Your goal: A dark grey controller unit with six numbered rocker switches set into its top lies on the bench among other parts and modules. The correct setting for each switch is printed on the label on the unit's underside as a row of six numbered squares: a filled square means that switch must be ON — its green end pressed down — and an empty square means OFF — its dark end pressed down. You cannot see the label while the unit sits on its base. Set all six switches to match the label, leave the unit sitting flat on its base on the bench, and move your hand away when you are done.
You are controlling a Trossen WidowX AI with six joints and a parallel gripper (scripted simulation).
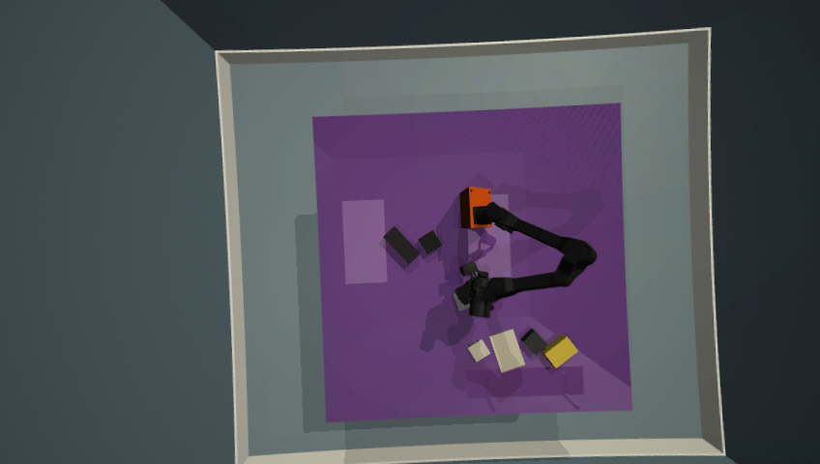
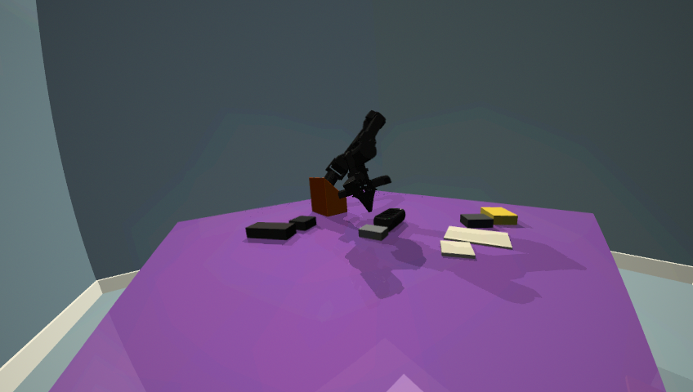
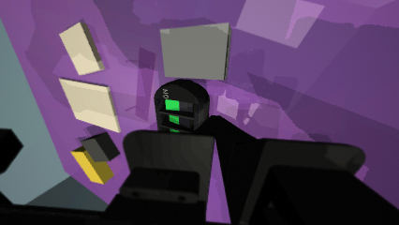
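My gripper tip is now 5 cm to the left of the light grey block, 5 cm short of it and 5 cm above it. Also, from my gripper tip: dark block: 26 cm ahead, 24 cm to the left, 4 cm below; yellow block: 34 cm to the left, 31 cm ahead, 4 cm below.
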